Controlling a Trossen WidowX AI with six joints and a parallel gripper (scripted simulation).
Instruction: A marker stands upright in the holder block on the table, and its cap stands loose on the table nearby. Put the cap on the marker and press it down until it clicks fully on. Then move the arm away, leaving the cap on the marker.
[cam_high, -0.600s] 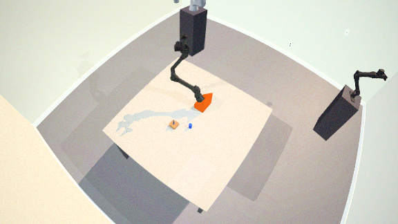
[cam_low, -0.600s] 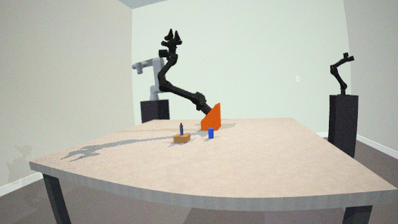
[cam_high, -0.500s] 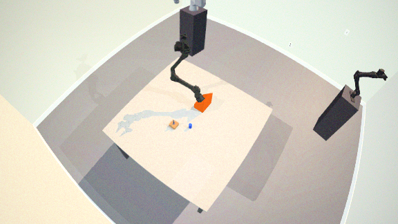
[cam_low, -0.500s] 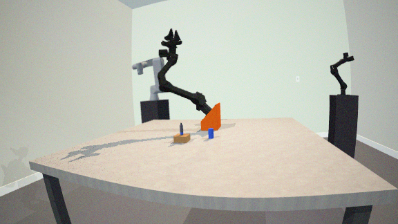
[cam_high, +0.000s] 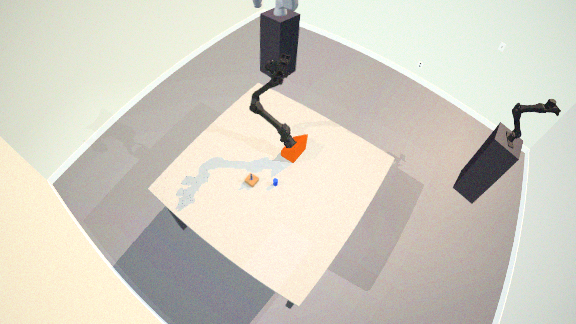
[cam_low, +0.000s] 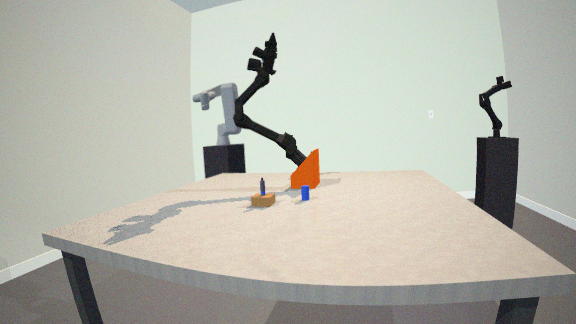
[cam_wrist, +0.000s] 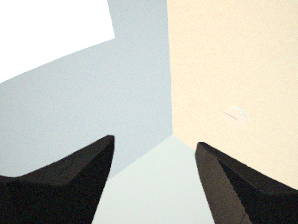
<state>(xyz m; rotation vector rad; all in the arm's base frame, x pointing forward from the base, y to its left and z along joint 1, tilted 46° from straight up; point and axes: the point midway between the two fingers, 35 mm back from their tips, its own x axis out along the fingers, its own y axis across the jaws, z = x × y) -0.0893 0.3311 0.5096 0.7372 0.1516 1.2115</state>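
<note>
Right now the blue cap is 230 mm ahead of my gripper tip, 200 mm to the left of it and 710 mm below it. Round my gripper tip: tan holder block 330 mm ahead, 80 mm to the left, 720 mm below.
</note>
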